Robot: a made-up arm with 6 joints.
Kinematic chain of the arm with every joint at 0, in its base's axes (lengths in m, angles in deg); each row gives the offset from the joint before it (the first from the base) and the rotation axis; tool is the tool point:
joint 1: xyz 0 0 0.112 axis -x
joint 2: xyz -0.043 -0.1 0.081 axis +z
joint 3: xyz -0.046 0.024 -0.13 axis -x
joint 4: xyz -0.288 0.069 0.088 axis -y
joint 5: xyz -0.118 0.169 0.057 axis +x
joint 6: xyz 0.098 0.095 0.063 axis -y
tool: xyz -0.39 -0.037 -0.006
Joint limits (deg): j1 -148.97..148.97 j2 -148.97..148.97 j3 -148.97..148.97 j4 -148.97..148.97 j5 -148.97..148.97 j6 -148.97..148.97
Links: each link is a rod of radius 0.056 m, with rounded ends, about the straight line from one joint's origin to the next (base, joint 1, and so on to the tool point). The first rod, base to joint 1, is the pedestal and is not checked.
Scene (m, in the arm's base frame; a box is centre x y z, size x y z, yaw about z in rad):
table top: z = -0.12
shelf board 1: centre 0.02 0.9 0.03 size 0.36 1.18 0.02 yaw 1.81
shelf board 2: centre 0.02 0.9 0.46 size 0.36 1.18 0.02 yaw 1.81
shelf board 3: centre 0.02 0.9 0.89 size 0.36 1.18 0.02 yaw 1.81
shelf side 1: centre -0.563 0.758 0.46 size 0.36 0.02 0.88 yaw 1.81
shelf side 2: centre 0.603 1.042 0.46 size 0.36 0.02 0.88 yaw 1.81
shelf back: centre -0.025 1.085 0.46 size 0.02 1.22 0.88 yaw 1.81
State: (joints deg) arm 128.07 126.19 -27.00 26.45 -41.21 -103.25
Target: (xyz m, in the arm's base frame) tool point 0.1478 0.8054 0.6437
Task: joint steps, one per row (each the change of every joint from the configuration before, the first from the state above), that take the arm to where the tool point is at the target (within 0.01 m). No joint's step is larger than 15 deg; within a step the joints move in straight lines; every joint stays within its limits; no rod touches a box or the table.
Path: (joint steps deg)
1: -12.69 0.11 -6.42 -7.03 7.80 -13.48
2: -12.69 0.10 -6.42 -7.04 7.79 -13.49
3: -12.69 0.11 -6.42 -7.03 7.80 -13.48
4: -0.54 6.10 7.24 6.77 -0.58 11.52
5: -0.53 6.09 7.25 6.76 -0.57 11.52
6: -0.54 6.10 7.25 6.77 -0.58 11.53
7: 10.48 -2.54 1.78 6.37 -5.01 8.25
8: 10.48 -2.54 1.79 6.37 -5.00 8.26
9: 10.48 -2.54 1.78 6.36 -5.01 8.25

